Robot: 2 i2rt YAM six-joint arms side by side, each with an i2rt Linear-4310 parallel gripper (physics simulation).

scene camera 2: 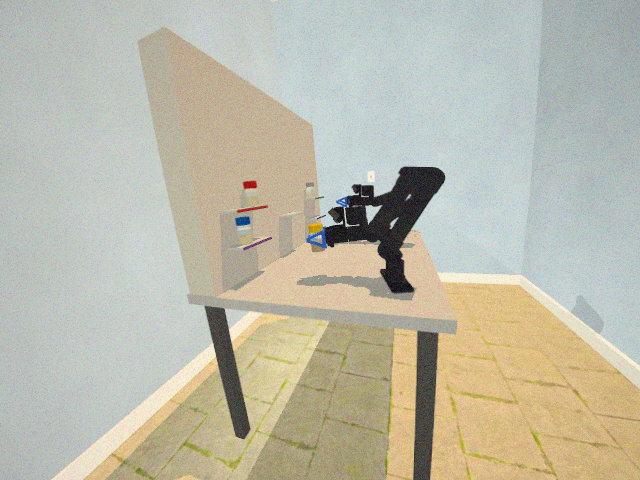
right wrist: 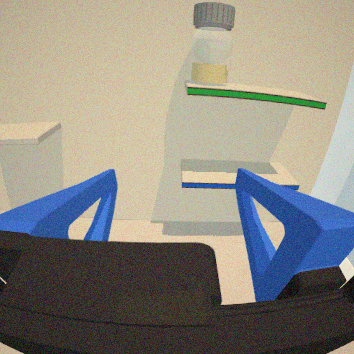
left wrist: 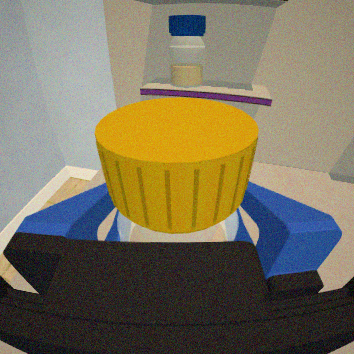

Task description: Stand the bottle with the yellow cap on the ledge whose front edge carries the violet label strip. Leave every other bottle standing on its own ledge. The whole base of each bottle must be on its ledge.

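Seen in the pictures: left gripper, between the fingertips: [scene camera 2: 307, 238]; right gripper, between the fingertips: [scene camera 2: 337, 201] [right wrist: 175, 176]; left arm's base, origin of its link: [scene camera 2: 395, 280].
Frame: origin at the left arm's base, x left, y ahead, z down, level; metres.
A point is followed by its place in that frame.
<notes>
The bottle with the yellow cap [scene camera 2: 315, 227] @(x -0.041, y 0.272, z -0.208 m) [left wrist: 176, 165] @(x -0.068, y 0.247, z -0.215 m) is held roughly upright, apparently above the table. My left gripper [scene camera 2: 316, 238] @(x -0.069, y 0.310, z -0.162 m) [left wrist: 177, 177] @(x -0.069, y 0.310, z -0.162 m) is shut on it below the cap, which hides most of its body in the left wrist view. The violet-labelled ledge [scene camera 2: 257, 243] @(x -0.101, y 0.519, z -0.153 m) [left wrist: 240, 99] @(x -0.166, y 0.501, z -0.151 m) is on the upright panel, beyond the held bottle in the left wrist view. A blue-capped bottle [scene camera 2: 242, 230] @(x -0.064, y 0.557, z -0.216 m) [left wrist: 187, 52] @(x -0.090, y 0.533, z -0.211 m) stands on that ledge. My right gripper [scene camera 2: 341, 201] @(x -0.728, y 0.173, z -0.265 m) [right wrist: 175, 176] @(x -0.728, y 0.173, z -0.265 m) is open and empty, facing the ledges with green and blue labels.
A red-capped bottle [scene camera 2: 250, 195] @(x -0.158, y 0.540, z -0.346 m) stands on the red-labelled ledge [scene camera 2: 252, 209] @(x -0.102, y 0.519, z -0.291 m) above the violet one. A grey-capped bottle [scene camera 2: 309, 191] @(x -0.801, y 0.360, z -0.344 m) [right wrist: 212, 47] @(x -0.818, y 0.329, z -0.347 m) stands on the green-labelled ledge [right wrist: 255, 95] @(x -0.871, y 0.299, z -0.293 m). The blue-labelled ledge [right wrist: 207, 185] @(x -0.824, y 0.312, z -0.152 m) is below it. Another ledge [right wrist: 30, 132] @(x -0.555, y 0.411, z -0.229 m) projects at the left.
</notes>
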